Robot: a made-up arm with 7 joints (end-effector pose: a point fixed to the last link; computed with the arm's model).
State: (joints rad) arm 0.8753 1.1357 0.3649 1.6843 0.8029 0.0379 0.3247
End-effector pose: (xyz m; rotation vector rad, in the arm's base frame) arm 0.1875 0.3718 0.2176 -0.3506 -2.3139 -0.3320
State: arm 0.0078 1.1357 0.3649 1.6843 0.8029 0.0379 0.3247
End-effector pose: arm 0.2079 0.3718 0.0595 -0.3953 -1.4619 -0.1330
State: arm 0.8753 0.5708 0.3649 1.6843 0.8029 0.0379 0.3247
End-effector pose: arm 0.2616 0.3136 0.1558 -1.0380 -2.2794 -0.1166
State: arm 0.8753 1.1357 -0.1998 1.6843 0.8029 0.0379 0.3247
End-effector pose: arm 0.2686 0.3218 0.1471 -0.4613 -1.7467 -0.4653
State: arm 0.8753 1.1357 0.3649 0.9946 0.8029 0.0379 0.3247
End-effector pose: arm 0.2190 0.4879 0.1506 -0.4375 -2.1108 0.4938
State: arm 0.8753 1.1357 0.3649 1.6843 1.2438 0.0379 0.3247
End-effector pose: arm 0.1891 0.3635 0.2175 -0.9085 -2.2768 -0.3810
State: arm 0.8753 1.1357 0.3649 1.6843 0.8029 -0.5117 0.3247
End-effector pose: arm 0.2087 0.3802 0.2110 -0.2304 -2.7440 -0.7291
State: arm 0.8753 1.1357 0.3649 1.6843 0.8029 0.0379 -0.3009
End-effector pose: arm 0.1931 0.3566 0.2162 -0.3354 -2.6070 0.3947
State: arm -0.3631 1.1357 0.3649 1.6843 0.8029 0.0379 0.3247
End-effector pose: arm 0.1749 0.3718 -0.0022 -0.3965 -1.0963 -0.0555
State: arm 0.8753 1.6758 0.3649 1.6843 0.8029 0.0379 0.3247
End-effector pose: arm 0.1047 0.3706 0.2867 0.2966 -2.2074 -0.5085
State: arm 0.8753 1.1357 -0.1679 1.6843 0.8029 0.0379 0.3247
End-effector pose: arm 0.2653 0.3246 0.1523 -0.4562 -1.7790 -0.4591
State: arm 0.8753 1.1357 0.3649 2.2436 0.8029 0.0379 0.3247
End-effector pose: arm 0.1392 0.2708 0.2074 -0.2481 -2.3217 -1.0346
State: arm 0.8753 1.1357 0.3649 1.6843 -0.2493 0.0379 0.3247
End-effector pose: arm 0.1727 0.3833 0.2220 0.9203 -2.0424 -0.1745
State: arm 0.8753 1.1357 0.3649 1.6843 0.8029 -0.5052 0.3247
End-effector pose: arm 0.2084 0.3801 0.2110 -0.2321 -2.7392 -0.7240
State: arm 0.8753 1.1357 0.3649 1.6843 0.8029 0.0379 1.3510
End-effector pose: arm 0.1882 0.3889 0.2370 -0.3169 -1.5436 -1.2938
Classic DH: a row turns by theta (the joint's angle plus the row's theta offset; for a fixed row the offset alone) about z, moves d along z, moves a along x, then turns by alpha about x. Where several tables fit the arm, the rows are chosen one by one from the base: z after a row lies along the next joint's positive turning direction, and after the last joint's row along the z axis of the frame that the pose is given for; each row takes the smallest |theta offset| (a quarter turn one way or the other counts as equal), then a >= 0, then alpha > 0; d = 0 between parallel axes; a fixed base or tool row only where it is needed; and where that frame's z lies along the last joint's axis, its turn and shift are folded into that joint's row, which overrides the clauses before.
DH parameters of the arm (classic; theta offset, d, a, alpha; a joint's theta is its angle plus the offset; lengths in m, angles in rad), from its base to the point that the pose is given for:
base (fixed): 0 0.1166 0.027 1.5708
joint 1: -1.5708 -0.1764 0.0066 -1.5708
joint 2: -1.5708 -0.0249 0.0202 1.5708
joint 3: 1.5708 -0.2192 0.0089 1.5708
joint 4: 0 0.0082 0.011 -1.5708
joint 5: 0 -0.2461 -0.0299 -1.5708
joint 6: -1.5708 -0.0078 0.0179 1.5708
joint 7: -1.3596 -0.0034 0.0053 -1.7873
tool (fixed): 2.2124 0.0264 0 0

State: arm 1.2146 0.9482 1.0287 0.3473 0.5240 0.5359 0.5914
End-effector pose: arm 0.2304 0.5497 0.0656 -1.5865 -1.6990 1.0549
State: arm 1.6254 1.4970 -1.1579 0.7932 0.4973 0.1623 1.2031
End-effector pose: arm 0.2245 0.5455 0.1648 -0.1427 -0.7219 -0.0413
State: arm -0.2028 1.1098 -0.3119 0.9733 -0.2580 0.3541 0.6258
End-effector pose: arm 0.1329 0.4418 -0.1337 0.4438 0.3160 -0.1978
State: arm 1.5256 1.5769 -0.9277 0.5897 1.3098 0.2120 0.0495
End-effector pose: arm 0.1734 0.5589 0.1488 -0.1056 -1.6627 1.2218
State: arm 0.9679 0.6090 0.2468 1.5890 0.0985 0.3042 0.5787
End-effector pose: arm 0.2695 0.3246 0.1787 -0.2945 -1.8440 -0.1806
